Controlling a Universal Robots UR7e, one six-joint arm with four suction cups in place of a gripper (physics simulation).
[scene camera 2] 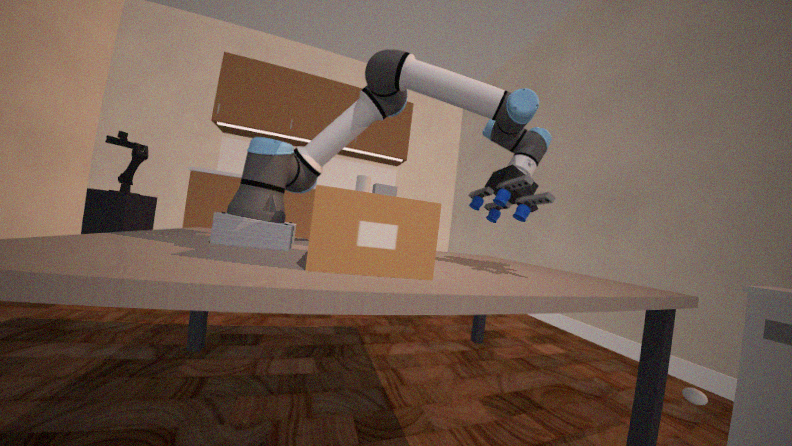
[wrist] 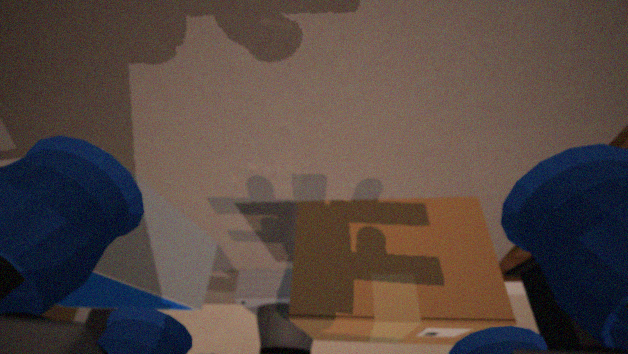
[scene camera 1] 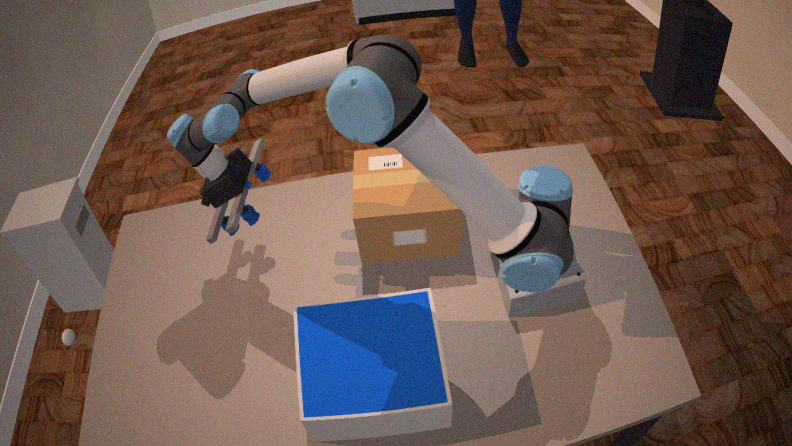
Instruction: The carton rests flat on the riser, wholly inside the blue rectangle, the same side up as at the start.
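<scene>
The brown carton [scene camera 1: 382, 202] [scene camera 2: 338, 238] [wrist: 465, 260] stands upright on the table beyond the riser, its taped, barcode-labelled face up; the arm hides part of its top in scene camera 1. The white riser [scene camera 1: 376, 426] [wrist: 185, 260] stands apart from it at the near side, with the blue rectangle [scene camera 1: 343, 365] [wrist: 125, 297] bare on top. My gripper [scene camera 1: 246, 199] [scene camera 2: 498, 206] hangs tilted in the air, off to the side of the carton and well above the table. Its four blue cups touch nothing and hold nothing. The riser does not show in scene camera 2.
The arm's base [scene camera 1: 545, 293] [scene camera 2: 252, 229] stands on the table [scene camera 1: 138, 310] [scene camera 2: 498, 293] beside the carton. The forearm [scene camera 1: 302, 74] [scene camera 2: 454, 85] reaches high across. A grey cabinet [scene camera 1: 55, 243] [scene camera 2: 764, 365] stands off the table's end. A person's legs [scene camera 1: 465, 27] show beyond the table.
</scene>
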